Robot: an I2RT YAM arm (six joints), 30 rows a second.
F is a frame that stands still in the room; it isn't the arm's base.
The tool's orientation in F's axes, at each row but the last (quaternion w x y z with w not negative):
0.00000, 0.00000, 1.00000, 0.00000
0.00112, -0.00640, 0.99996, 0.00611
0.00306, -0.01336, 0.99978, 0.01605
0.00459, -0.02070, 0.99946, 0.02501
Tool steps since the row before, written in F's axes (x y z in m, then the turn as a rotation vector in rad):
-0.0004, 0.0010, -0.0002, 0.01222, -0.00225, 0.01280
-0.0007, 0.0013, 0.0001, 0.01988, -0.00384, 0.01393
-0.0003, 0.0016, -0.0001, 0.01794, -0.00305, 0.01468
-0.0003, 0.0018, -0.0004, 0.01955, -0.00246, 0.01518
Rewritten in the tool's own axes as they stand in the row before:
0.0004, 0.0010, 0.0002, -0.01222, -0.00225, -0.01280
0.0007, 0.0013, -0.0001, -0.01986, -0.00392, -0.01393
0.0003, 0.0016, 0.0001, -0.01795, -0.00306, -0.01467
0.0002, 0.0018, 0.0005, -0.01959, -0.00251, -0.01512

